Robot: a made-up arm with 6 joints.
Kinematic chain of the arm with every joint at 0, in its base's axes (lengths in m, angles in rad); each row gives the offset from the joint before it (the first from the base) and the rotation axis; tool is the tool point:
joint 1: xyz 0 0 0.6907 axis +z
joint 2: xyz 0.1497 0 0 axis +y
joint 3: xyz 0 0 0.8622 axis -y
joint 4: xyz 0 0 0.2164 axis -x
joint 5: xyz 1.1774 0 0 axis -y
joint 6: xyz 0.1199 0 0 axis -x
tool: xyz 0 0 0
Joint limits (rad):
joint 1: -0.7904..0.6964
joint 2: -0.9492..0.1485
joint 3: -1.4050..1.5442
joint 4: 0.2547..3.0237
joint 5: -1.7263..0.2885
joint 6: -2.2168..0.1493
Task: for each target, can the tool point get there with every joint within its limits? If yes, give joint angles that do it. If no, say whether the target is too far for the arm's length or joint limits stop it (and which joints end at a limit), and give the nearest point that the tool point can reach.
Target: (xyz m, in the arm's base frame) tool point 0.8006 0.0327 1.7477
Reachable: yes | joints 0.0806 -0.7211 -0.5206 0.5012 -0.5864 -1.1114
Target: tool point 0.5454 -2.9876 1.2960
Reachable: no: too far | nearest point 1.0031 -1.1587 1.4045 | short by 1.888 m
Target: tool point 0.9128 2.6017 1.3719
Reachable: no: too far | nearest point 1.1932 1.0420 1.4363 | short by 1.586 m
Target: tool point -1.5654 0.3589 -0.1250
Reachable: no: joint limits stop it (at a limit: joint 2, joint 3, joint 4, joint 5) | nearest point -1.6343 0.3747 1.6261 | short by 1.753 m
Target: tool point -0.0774 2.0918 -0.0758
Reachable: no: joint limits stop it (at a limit: joint 1, joint 2, joint 5) | nearest point 0.7212 0.6474 0.4298 | short by 1.726 m
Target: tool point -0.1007 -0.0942 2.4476
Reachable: yes | joints 0.2484 -0.8588 0.1530 2.5181 -1.2553 -1.0767
